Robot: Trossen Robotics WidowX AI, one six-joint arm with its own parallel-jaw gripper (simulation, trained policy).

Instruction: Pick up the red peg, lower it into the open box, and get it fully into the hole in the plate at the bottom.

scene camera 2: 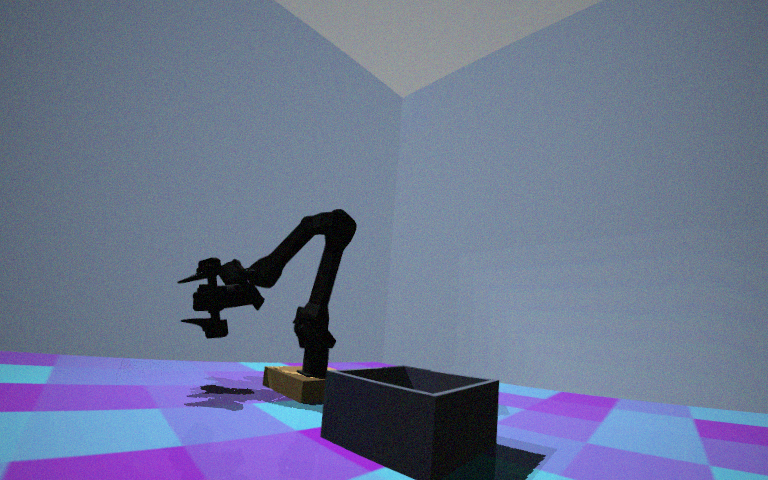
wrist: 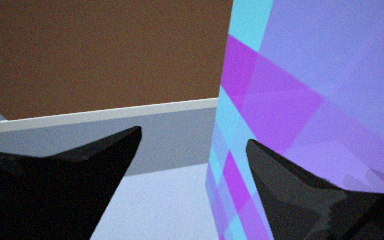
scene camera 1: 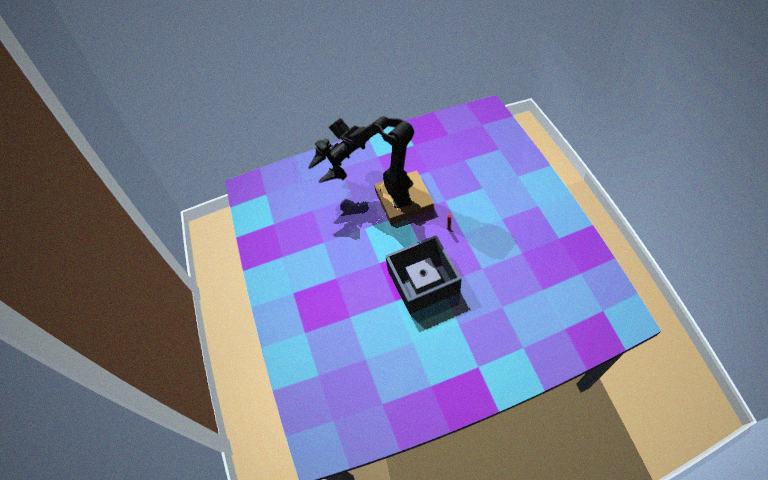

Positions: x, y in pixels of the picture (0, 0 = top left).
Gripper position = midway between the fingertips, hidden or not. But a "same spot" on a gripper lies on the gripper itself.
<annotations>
my gripper: scene camera 2; wrist 194, 137; scene camera 1
dark box: scene camera 2; scene camera 1; not seen in the wrist view (out of frame)
plate: scene camera 1 423, 276; not seen in scene camera 2 (hidden by a dark box); not seen in the wrist view (out of frame)
same spot on dark box: [scene camera 2: 395, 415] = [scene camera 1: 401, 291]
same spot on my gripper: [scene camera 2: 203, 272] = [scene camera 1: 320, 159]
</annotations>
